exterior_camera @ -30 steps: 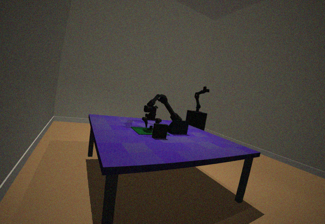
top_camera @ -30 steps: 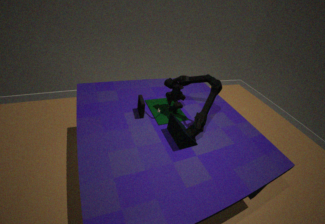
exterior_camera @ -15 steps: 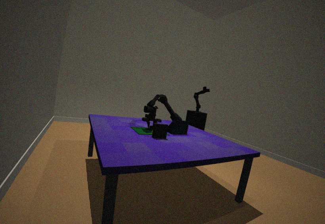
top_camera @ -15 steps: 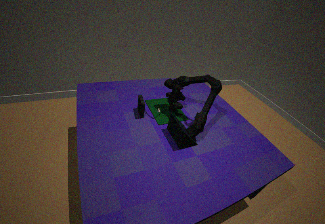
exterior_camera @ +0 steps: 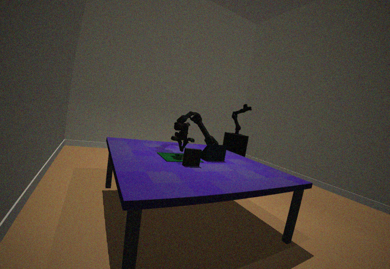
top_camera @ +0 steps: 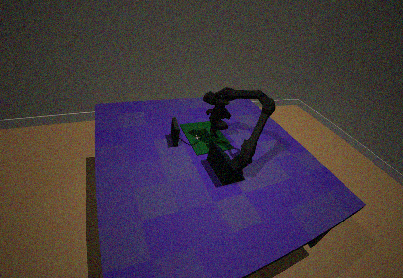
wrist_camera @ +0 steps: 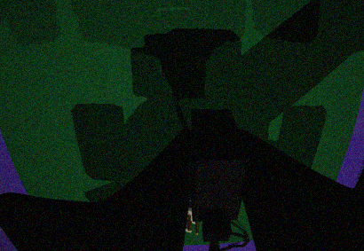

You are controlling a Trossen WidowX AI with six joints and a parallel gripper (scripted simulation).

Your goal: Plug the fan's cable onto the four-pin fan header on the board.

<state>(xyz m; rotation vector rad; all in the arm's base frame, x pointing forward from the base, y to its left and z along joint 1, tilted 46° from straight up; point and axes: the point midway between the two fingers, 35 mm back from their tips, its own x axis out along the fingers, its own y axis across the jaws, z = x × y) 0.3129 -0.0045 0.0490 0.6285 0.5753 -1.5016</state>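
My gripper tip is now 100 mm to the right of the pale four-pin header, 60 mm above it and 10 mm short of it. Round my gripper tip: dark plug (10 mm to the left, 10 mm above); green board (70 mm below, 40 mm to the left, 20 mm ahead); black fan (230 mm to the left, 30 mm ahead).
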